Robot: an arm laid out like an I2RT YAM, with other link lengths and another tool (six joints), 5 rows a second.
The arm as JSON. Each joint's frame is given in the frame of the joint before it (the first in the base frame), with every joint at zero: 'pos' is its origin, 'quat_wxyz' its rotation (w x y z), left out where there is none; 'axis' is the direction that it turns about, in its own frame. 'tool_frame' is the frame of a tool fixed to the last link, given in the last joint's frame.
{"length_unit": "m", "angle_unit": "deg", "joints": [
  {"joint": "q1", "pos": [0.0, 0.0, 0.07], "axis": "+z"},
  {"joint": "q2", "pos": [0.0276, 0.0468, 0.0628], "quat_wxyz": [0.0, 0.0, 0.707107, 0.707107], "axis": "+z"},
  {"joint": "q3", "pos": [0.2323, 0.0, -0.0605], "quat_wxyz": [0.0, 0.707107, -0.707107, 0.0], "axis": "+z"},
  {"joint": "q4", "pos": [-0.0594, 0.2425, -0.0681], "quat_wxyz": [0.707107, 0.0, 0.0, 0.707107], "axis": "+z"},
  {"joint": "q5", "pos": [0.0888, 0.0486, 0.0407], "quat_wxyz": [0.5, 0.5, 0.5, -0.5], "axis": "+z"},
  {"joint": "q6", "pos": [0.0, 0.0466, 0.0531], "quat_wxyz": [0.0, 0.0, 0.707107, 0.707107], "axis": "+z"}
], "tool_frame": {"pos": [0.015, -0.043, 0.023], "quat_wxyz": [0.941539, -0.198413, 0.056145, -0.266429]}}
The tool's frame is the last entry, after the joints.
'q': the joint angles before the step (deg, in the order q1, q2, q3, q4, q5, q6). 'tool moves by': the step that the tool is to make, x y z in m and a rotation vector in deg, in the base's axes. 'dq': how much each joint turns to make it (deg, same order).
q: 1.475 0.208 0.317 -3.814 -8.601 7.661
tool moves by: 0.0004 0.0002 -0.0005 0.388 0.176 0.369
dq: -0.020 0.237 -0.001 0.130 -0.414 0.370
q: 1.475 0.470 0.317 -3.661 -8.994 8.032
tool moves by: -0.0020 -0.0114 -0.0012 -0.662 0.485 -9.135
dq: -0.004 -0.039 0.009 -0.551 9.154 0.000
